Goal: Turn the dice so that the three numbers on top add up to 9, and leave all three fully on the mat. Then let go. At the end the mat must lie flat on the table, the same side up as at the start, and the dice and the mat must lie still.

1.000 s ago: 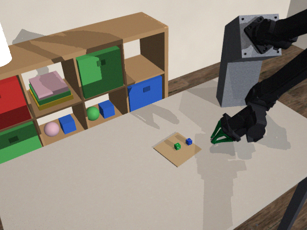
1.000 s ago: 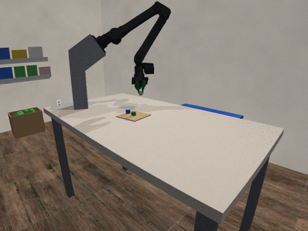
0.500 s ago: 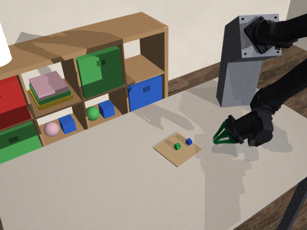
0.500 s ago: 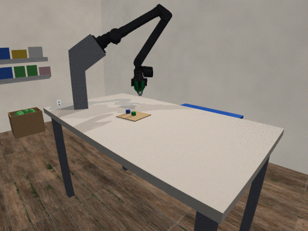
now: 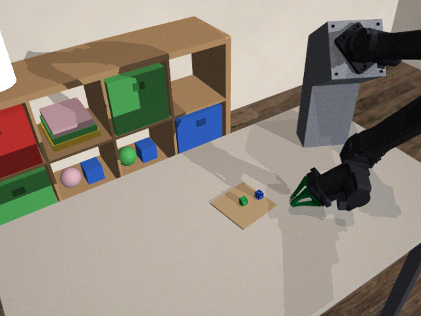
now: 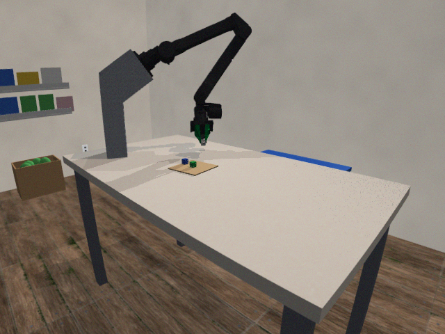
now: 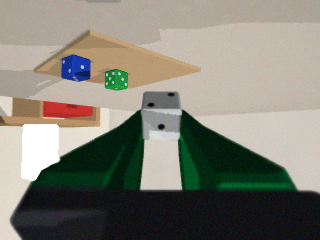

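Right now my hand is 12 cm to the left of the blue die, 6 cm above it and 4 cm short of it. From my hand the other things lie so: tan mat (12 cm to the right, 9 cm ahead, 7 cm below); green die (12 cm to the right, 9 cm ahead, 6 cm below); white die (1 cm below).
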